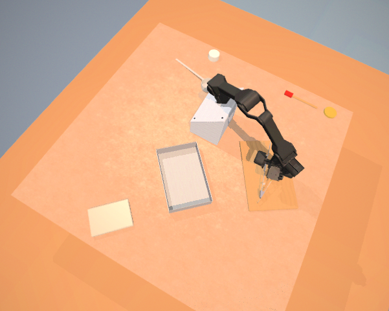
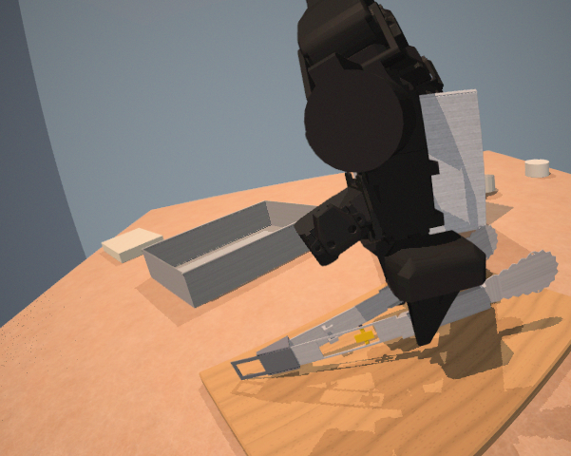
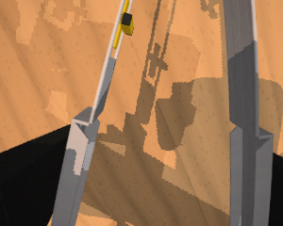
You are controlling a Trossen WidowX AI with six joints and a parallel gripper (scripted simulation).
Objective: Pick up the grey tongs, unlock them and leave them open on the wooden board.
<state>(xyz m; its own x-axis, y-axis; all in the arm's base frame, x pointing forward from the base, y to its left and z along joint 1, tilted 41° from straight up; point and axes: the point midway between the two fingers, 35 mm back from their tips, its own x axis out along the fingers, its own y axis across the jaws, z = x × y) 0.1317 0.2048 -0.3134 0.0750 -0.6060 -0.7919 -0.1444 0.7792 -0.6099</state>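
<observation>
Now: gripper tip 4 cm above the wooden board. The rest, counted from my gripper tip: red-headed stick (51 cm behind, 7 cm to the right, 4 cm below); then grey roasting tin (26 cm ahead, 33 cm to the right, 2 cm below); then yellow lock piece (4 cm ahead, 3 cm to the left, 1 cm above).
</observation>
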